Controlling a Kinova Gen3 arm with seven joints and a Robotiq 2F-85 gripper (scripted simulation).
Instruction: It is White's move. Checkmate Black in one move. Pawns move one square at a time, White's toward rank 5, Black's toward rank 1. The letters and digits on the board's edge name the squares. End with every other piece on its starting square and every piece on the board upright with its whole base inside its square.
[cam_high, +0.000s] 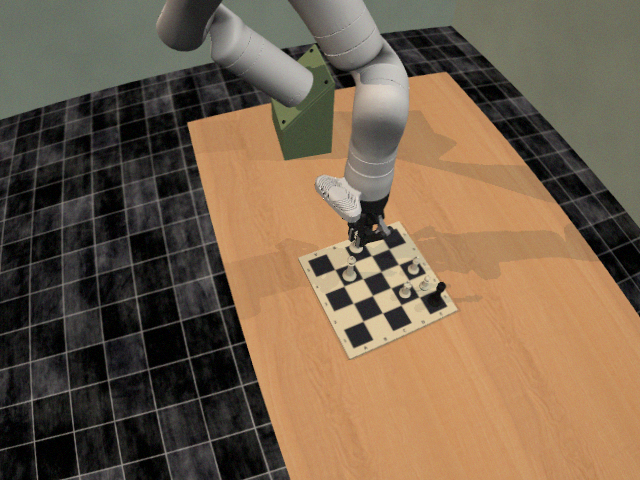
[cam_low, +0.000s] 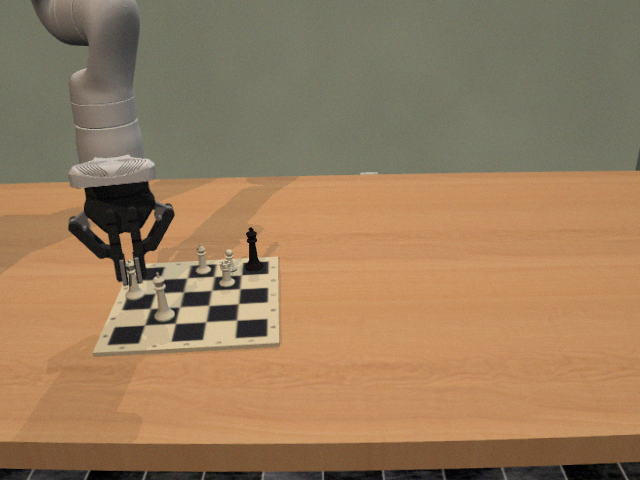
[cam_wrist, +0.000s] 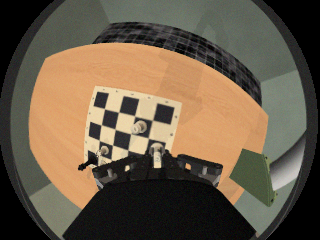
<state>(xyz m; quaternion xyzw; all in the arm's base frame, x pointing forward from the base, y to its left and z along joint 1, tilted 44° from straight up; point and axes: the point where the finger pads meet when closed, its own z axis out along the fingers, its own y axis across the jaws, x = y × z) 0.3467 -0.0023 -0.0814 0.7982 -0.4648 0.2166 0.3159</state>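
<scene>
My gripper is now 50 mm short of the tall white piece, 20 mm to the left of it and 20 mm above it. Round my hand: white pawn (110 mm to the left, 100 mm ahead, 40 mm below); chessboard (70 mm ahead, 60 mm below, 20 mm to the left); white chess piece (10 mm below).
</scene>
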